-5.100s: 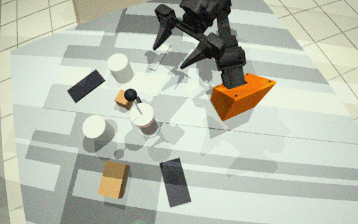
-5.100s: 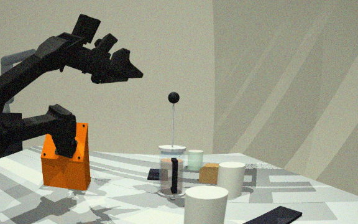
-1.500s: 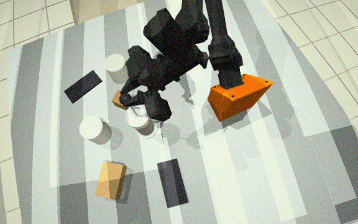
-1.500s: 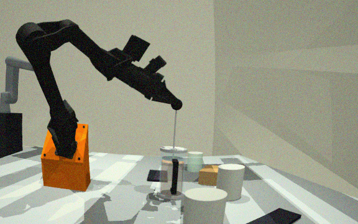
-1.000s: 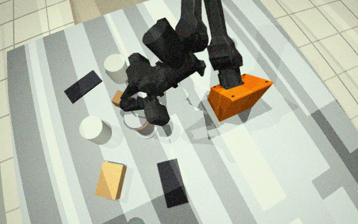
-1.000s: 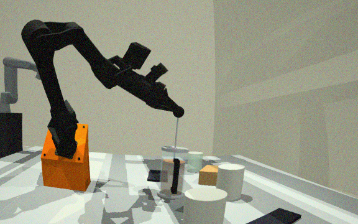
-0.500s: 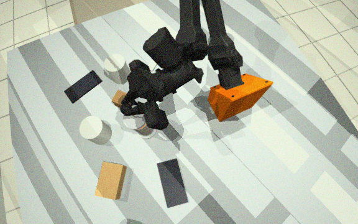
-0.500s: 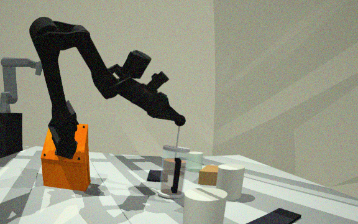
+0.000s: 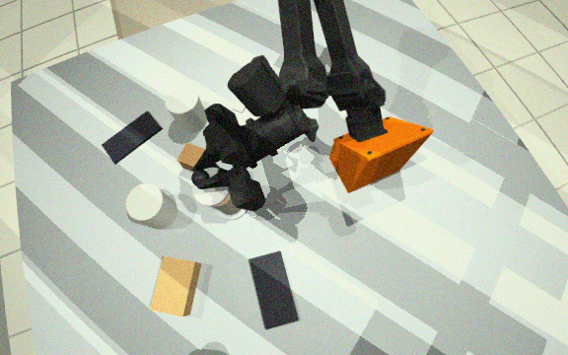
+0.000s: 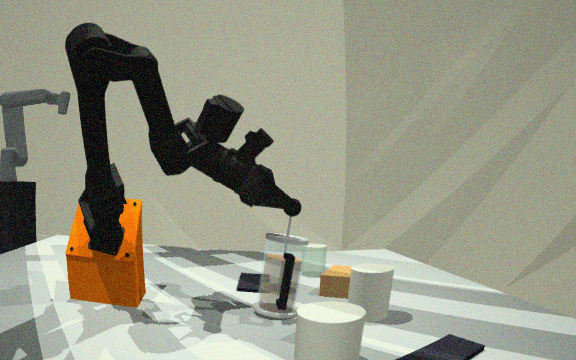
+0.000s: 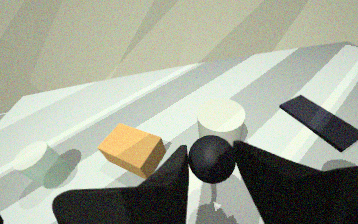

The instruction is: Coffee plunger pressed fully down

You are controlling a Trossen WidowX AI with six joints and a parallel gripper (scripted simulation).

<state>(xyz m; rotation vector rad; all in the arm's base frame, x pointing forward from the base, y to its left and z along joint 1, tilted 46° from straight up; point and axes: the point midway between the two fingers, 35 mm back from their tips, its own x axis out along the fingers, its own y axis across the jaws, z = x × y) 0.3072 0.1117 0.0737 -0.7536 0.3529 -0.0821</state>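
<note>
The coffee press is 100 mm below my gripper tip, 20 mm to the right of it and 20 mm behind it. Also, from my gripper tip: tan box (180 mm below, 140 mm to the left, 130 mm ahead); small tan cube (180 mm below, 130 mm to the right, 30 mm ahead).
</note>
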